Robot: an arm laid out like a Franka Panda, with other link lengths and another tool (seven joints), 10 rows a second.
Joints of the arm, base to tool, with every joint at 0 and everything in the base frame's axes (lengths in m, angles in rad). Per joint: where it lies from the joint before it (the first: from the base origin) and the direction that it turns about. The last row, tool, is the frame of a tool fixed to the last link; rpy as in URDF.
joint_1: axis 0 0 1 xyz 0 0 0.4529
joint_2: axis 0 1 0 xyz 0 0 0
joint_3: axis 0 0 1 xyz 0 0 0.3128
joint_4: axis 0 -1 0 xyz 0.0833 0 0
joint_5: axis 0 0 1 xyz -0.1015 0 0.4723
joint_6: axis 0 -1 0 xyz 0 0 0
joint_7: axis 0 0 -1 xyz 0.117 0 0
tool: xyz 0.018 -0.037 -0.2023 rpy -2.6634 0 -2.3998
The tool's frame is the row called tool.
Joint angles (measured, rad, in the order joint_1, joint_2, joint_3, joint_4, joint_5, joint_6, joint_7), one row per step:
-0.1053, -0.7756, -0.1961, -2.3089, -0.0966, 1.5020, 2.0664
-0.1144, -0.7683, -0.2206, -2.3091, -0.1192, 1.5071, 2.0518
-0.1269, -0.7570, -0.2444, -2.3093, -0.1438, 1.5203, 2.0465
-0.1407, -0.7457, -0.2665, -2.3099, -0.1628, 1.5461, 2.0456
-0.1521, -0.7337, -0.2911, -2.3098, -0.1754, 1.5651, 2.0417
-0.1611, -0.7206, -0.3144, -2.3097, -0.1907, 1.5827, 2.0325
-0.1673, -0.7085, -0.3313, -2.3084, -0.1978, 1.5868, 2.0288
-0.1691, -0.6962, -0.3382, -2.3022, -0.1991, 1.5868, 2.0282
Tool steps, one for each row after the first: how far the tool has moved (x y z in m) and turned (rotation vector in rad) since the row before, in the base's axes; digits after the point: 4 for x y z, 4 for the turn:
-0.0032, -0.0182, -0.0045, -0.0048, 0.0059, -0.0127
-0.0021, -0.0196, -0.0056, -0.0094, 0.0037, -0.0250
-0.0001, -0.0188, -0.0049, -0.0095, -0.0087, -0.0294
-0.0016, -0.0174, -0.0057, -0.0001, -0.0042, -0.0258
-0.0020, -0.0167, -0.0062, -0.0032, -0.0005, -0.0170
-0.0025, -0.0106, -0.0056, 0.0044, 0.0079, -0.0153
0.0004, -0.0047, -0.0022, 0.0028, 0.0064, -0.0077

